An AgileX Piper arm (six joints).
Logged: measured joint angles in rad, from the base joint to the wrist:
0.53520 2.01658 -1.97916 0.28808 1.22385 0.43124
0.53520 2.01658 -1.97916 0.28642 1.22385 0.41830
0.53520 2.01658 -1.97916 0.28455 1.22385 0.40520
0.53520 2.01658 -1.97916 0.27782 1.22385 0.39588
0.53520 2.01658 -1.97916 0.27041 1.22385 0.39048
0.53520 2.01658 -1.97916 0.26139 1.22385 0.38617
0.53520 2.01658 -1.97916 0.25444 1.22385 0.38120
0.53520 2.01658 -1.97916 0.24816 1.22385 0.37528
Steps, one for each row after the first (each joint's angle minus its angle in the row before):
0.00000 0.00000 0.00000 -0.00166 0.00000 -0.01294
0.00000 0.00000 0.00000 -0.00187 0.00000 -0.01310
0.00000 0.00000 0.00000 -0.00673 0.00000 -0.00932
0.00000 0.00000 0.00000 -0.00741 0.00000 -0.00540
0.00000 0.00000 0.00000 -0.00902 0.00000 -0.00431
0.00000 0.00000 0.00000 -0.00695 0.00000 -0.00497
0.00000 0.00000 0.00000 -0.00628 0.00000 -0.00592

